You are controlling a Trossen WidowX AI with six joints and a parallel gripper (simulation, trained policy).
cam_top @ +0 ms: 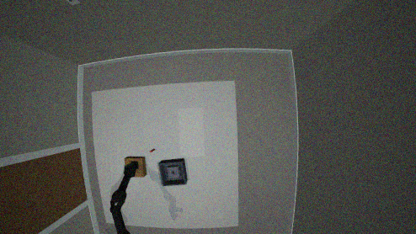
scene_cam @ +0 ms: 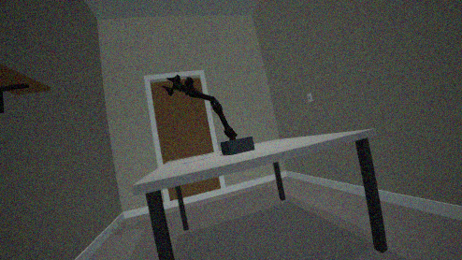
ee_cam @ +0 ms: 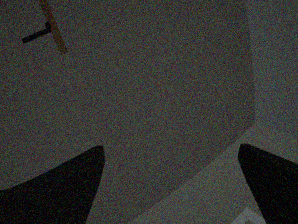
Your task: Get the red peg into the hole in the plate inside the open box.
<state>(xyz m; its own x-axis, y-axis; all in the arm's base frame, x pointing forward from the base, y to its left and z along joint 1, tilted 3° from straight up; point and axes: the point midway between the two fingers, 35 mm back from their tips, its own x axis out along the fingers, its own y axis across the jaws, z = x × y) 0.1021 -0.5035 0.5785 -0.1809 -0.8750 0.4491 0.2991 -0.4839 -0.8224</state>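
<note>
My gripper tip is 40 mm short of the red peg, 630 mm to the right of it and 630 mm above it. From my gripper tip the other things lie so: dark box (200 mm ahead, 450 mm to the left, 650 mm below); grey plate (200 mm ahead, 450 mm to the left, 630 mm below).
</note>
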